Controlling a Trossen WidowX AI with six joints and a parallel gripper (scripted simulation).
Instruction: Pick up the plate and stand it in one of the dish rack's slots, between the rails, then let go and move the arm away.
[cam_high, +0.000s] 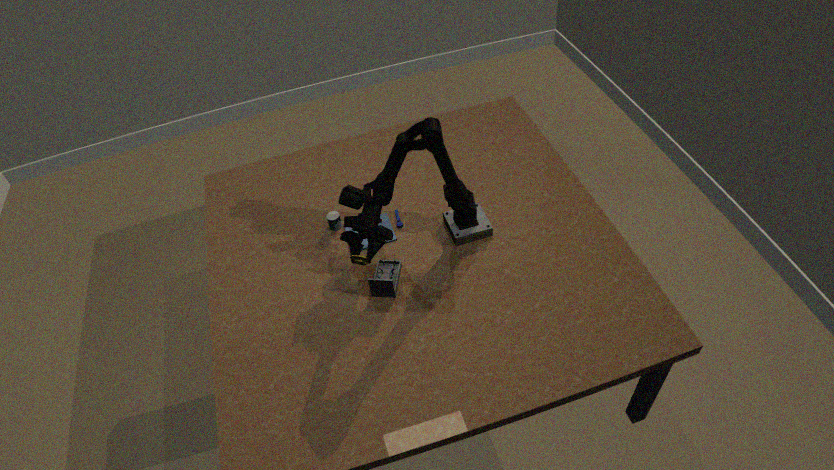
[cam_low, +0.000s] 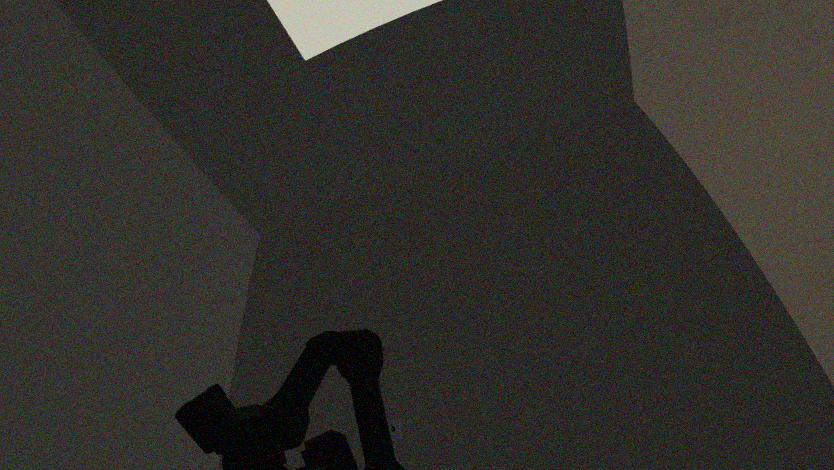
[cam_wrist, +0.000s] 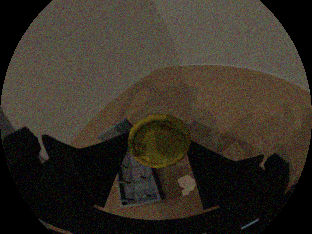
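Now: the grey dish rack 60 mm behind my gripper tip, 50 mm below it and 40 mm to the left of it. The rest, counted from my gripper tip: light blue mat (180 mm to the right, 70 mm below, 60 mm behind); yellow plate (10 mm to the right); white cup (250 mm to the right, 50 mm below, 40 mm ahead).
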